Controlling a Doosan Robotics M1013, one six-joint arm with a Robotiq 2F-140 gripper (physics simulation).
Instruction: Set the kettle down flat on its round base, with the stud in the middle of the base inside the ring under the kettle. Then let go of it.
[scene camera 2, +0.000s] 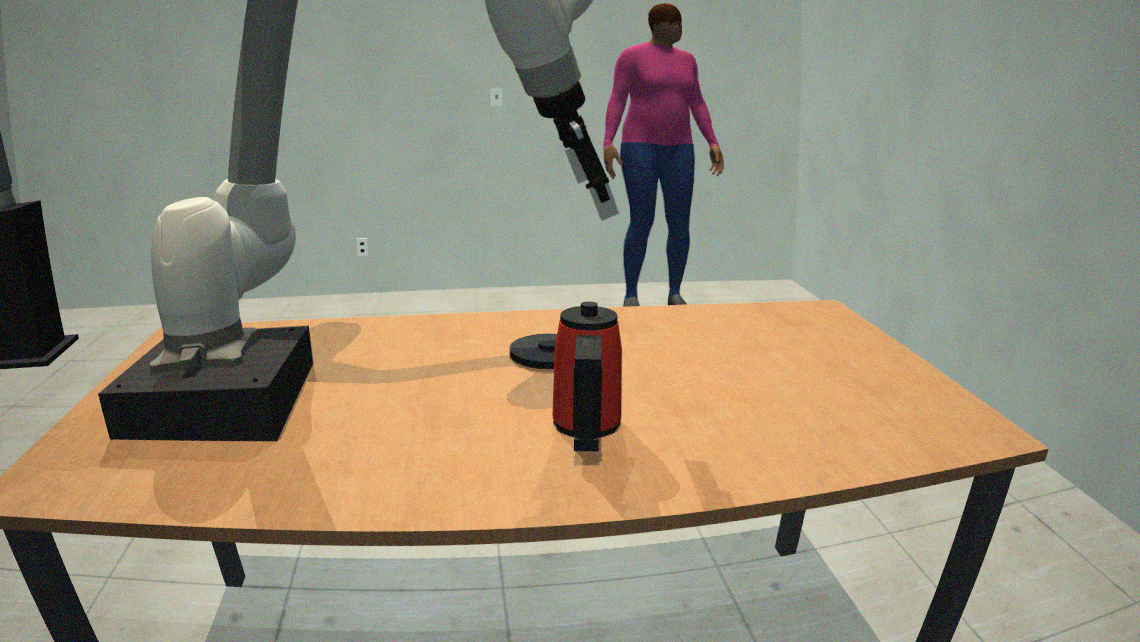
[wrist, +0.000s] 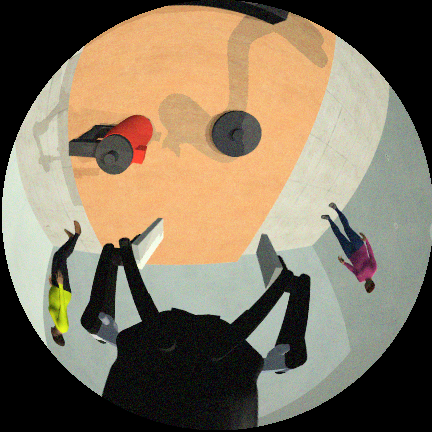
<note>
I see my gripper (scene camera 2: 597, 196) and a round black base (scene camera 2: 537, 351).
The round black base shows as well in the wrist view (wrist: 235, 133). My gripper also shows in the wrist view (wrist: 210, 236).
</note>
